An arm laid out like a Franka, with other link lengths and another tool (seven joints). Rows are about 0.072 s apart.
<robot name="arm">
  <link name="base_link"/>
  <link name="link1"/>
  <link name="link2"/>
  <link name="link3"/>
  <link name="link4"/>
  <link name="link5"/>
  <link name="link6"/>
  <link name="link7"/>
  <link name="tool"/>
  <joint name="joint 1" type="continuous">
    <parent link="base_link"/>
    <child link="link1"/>
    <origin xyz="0 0 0.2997" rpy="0 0 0"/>
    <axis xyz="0 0 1"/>
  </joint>
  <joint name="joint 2" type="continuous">
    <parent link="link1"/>
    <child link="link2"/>
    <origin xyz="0 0 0" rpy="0 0 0"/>
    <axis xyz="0 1 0"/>
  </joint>
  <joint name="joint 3" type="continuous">
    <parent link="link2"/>
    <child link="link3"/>
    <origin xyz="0 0 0.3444" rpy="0 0 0"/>
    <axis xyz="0 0 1"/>
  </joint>
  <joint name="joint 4" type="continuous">
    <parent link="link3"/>
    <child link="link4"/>
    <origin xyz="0.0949 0 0" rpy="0 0 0"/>
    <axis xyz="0 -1 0"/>
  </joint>
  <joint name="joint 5" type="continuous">
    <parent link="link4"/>
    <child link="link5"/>
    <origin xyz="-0.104 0 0.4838" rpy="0 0 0"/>
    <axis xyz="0 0 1"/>
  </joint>
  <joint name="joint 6" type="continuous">
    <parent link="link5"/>
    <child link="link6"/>
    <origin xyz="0 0 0" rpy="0 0 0"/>
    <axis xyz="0 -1 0"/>
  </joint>
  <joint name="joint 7" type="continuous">
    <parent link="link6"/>
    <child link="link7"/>
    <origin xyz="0.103 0 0" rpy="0 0 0"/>
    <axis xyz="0 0 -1"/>
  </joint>
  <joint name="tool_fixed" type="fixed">
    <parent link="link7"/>
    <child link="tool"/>
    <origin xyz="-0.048 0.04 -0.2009" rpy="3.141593 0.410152 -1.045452"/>
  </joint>
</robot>
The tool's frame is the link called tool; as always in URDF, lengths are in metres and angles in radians. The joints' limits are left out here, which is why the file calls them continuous.
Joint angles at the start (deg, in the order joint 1, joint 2, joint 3, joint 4, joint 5, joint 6, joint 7):
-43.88 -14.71 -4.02 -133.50 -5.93 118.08 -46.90
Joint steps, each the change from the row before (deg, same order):
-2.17 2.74 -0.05 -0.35 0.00 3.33 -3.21
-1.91 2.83 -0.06 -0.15 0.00 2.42 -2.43
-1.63 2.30 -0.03 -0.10 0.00 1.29 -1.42
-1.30 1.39 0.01 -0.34 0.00 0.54 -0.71
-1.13 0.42 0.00 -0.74 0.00 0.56 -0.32
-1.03 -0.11 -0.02 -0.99 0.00 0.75 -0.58
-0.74 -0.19 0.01 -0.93 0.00 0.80 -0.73
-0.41 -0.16 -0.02 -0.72 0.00 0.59 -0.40
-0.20 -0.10 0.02 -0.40 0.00 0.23 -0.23
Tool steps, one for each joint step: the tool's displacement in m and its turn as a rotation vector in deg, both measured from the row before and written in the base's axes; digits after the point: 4 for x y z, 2 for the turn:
-0.0111 -0.0220 -0.0255 0.02 -0.02 1.23
-0.0119 -0.0175 -0.0256 0.56 0.49 0.63
-0.0124 -0.0114 -0.0213 0.94 0.77 -0.15
-0.0119 -0.0053 -0.0154 0.99 0.75 -0.54
-0.0114 -0.0022 -0.0097 0.53 0.33 -0.77
-0.0112 -0.0013 -0.0066 0.20 0.02 -0.41
-0.0083 -0.0003 -0.0053 0.06 -0.10 0.06
-0.0052 0.0007 -0.0040 0.05 -0.07 0.01
-0.0026 0.0009 -0.0022 0.09 0.01 0.07

